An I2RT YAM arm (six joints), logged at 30 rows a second.
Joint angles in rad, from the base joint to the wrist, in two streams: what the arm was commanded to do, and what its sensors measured. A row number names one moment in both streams.
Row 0, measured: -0.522 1.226 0.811 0.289 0.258 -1.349
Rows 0 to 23, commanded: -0.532 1.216 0.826 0.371 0.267 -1.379; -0.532 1.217 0.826 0.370 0.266 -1.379; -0.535 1.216 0.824 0.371 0.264 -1.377; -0.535 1.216 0.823 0.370 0.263 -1.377; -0.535 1.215 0.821 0.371 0.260 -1.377; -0.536 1.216 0.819 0.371 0.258 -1.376; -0.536 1.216 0.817 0.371 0.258 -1.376; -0.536 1.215 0.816 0.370 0.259 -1.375; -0.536 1.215 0.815 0.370 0.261 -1.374; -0.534 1.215 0.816 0.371 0.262 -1.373; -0.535 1.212 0.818 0.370 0.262 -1.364; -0.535 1.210 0.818 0.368 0.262 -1.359; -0.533 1.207 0.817 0.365 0.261 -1.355; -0.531 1.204 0.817 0.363 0.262 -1.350; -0.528 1.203 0.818 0.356 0.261 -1.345; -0.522 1.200 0.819 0.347 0.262 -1.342; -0.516 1.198 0.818 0.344 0.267 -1.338; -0.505 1.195 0.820 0.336 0.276 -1.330; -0.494 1.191 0.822 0.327 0.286 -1.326; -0.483 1.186 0.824 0.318 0.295 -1.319; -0.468 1.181 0.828 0.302 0.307 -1.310; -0.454 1.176 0.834 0.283 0.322 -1.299; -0.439 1.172 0.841 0.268 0.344 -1.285; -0.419 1.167 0.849 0.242 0.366 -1.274
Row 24, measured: -0.456 1.202 0.810 0.273 0.307 -1.307
